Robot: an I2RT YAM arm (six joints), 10 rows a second.
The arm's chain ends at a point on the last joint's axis. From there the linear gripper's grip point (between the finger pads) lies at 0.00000 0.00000 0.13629 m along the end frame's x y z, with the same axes.
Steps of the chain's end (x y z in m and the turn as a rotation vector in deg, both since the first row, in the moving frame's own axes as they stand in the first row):
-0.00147 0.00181 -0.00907 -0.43 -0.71 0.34
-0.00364 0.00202 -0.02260 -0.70 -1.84 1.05
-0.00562 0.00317 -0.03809 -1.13 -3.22 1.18
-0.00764 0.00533 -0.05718 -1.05 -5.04 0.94
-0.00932 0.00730 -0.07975 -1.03 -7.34 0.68
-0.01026 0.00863 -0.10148 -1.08 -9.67 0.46
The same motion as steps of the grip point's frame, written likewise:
-0.00316 0.00283 -0.00908 -0.43 -0.71 0.34
-0.00803 0.00364 -0.02268 -0.70 -1.84 1.05
-0.01330 0.00578 -0.03833 -1.13 -3.22 1.18
-0.01963 0.00773 -0.05773 -1.05 -5.04 0.94
-0.02675 0.00964 -0.08089 -1.03 -7.34 0.68
-0.03316 0.01109 -0.10344 -1.08 -9.67 0.46

